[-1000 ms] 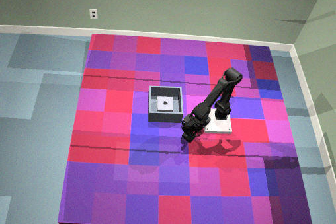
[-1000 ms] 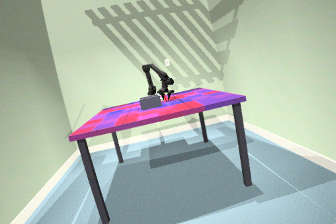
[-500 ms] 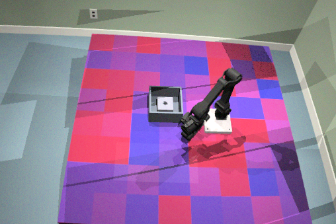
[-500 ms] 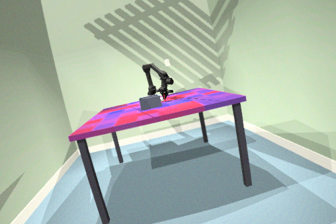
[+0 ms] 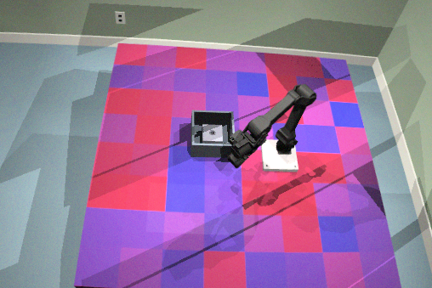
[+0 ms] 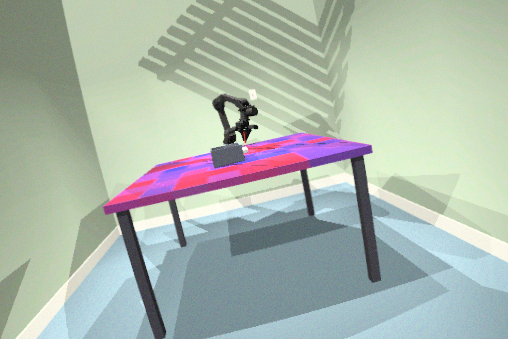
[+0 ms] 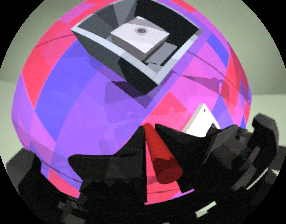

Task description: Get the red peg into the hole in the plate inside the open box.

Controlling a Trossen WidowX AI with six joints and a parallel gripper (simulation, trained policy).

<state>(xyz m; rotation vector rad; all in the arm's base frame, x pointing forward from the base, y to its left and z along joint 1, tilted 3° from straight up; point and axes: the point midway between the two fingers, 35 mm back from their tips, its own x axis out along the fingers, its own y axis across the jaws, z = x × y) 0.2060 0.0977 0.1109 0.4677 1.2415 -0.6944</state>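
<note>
Right now the box is 140 mm to the right of my gripper tip, 120 mm ahead of it and 70 mm below it. Round my gripper tip: red peg: 30 mm above, 10 mm to the left.
</note>
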